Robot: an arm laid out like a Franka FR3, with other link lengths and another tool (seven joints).
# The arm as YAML. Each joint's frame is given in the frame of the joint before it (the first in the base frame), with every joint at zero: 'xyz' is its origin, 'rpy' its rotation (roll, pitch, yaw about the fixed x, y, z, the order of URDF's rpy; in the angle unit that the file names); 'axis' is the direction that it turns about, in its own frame. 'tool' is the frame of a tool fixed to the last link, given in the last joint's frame.
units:
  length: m
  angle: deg
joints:
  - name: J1
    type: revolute
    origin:
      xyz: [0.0, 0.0, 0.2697]
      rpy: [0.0, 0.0, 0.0]
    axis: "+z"
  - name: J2
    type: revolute
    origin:
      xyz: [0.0, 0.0, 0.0]
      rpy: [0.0, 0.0, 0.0]
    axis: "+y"
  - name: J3
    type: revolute
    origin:
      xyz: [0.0, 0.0, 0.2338]
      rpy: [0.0, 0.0, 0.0]
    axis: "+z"
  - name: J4
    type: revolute
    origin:
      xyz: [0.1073, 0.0, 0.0]
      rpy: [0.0, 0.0, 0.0]
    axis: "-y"
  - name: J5
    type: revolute
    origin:
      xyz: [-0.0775, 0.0, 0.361]
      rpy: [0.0, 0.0, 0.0]
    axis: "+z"
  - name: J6
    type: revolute
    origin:
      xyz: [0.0, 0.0, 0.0]
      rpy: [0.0, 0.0, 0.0]
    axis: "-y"
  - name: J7
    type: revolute
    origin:
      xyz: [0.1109, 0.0, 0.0]
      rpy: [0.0, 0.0, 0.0]
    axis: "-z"
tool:
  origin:
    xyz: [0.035, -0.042, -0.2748]
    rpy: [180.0, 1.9, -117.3]
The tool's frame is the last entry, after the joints.
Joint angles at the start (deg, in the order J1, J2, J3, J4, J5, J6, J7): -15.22, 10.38, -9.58, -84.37, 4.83, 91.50, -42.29
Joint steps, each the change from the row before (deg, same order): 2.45, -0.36, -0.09, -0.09, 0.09, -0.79, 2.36; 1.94, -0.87, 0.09, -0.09, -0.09, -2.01, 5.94; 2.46, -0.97, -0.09, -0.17, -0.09, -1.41, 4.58; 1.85, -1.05, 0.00, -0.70, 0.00, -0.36, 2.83; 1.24, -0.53, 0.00, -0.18, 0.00, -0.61, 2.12; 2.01, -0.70, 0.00, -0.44, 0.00, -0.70, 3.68; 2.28, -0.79, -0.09, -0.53, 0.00, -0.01, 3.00; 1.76, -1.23, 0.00, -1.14, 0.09, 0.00, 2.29; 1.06, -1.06, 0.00, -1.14, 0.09, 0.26, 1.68; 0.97, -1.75, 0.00, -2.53, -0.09, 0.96, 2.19
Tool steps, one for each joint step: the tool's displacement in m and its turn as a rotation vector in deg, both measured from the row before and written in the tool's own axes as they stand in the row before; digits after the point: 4 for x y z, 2 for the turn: -0.0260, -0.0010, 0.0014, -0.64, -0.15, 0.01; -0.0198, 0.0082, -0.0013, -1.23, -0.15, 3.91; -0.0234, 0.0074, -0.0029, -0.70, 0.10, 2.20; -0.0184, 0.0055, -0.0023, -0.10, 0.00, 0.97; -0.0120, 0.0051, -0.0012, -0.32, 0.05, 0.87; -0.0184, 0.0081, 0.0004, -0.51, 0.14, 1.68; -0.0207, 0.0065, -0.0014, 0.14, 0.10, 0.80; -0.0163, 0.0088, -0.0009, -0.05, -0.10, 0.53; -0.0093, 0.0062, -0.0004, 0.07, -0.18, 0.62; -0.0059, 0.0078, 0.0028, 0.09, -0.13, 1.28
